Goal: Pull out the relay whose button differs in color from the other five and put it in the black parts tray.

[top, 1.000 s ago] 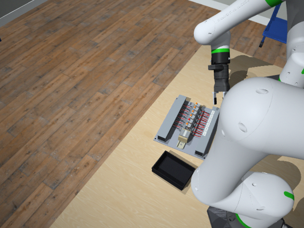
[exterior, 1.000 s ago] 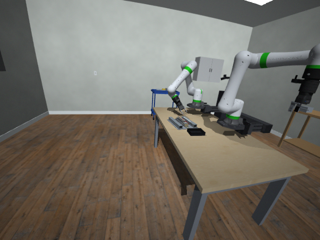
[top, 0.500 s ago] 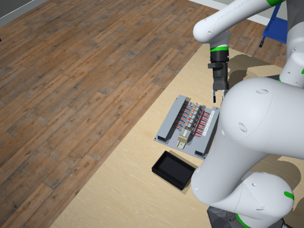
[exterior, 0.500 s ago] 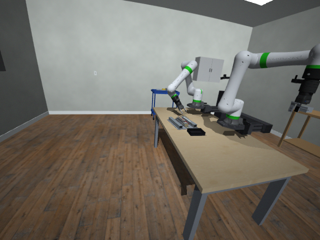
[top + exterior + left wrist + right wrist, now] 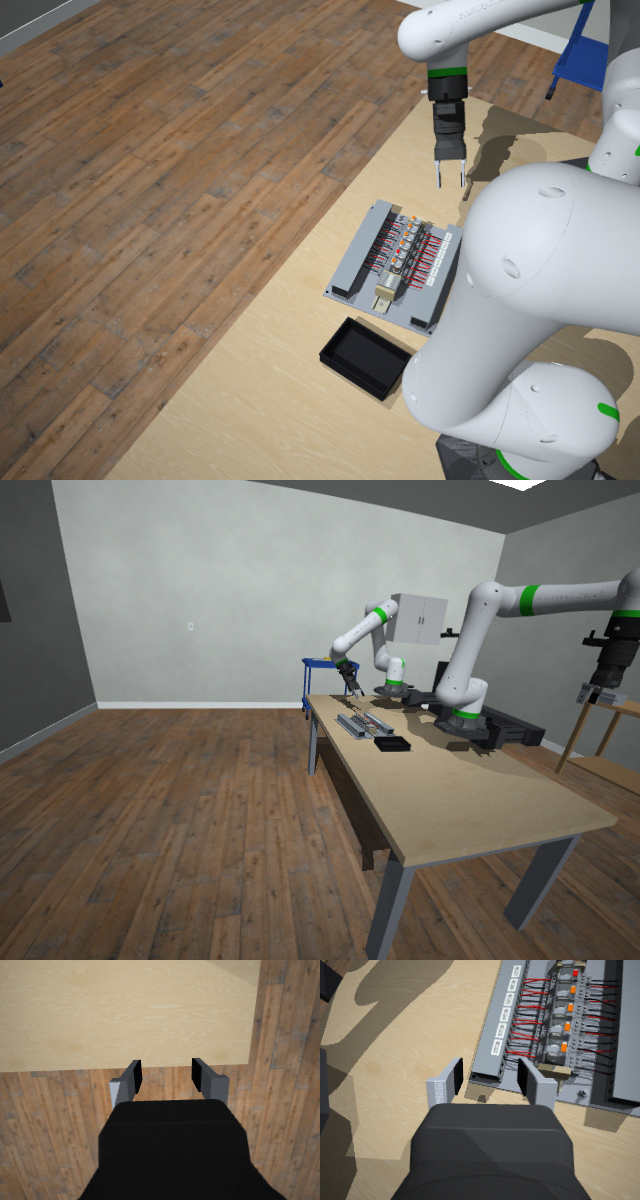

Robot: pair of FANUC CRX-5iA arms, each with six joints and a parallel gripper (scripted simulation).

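Note:
My right hand is 30 mm short of the red-button relay, 190 mm to the right of it and 110 mm above it. Round my right hand: orange-button relay (30 mm ahead, 220 mm to the left, 110 mm below); relay panel (30 mm ahead, 180 mm to the left, 130 mm below); black parts tray (10 mm behind, 460 mm to the left, 140 mm below).

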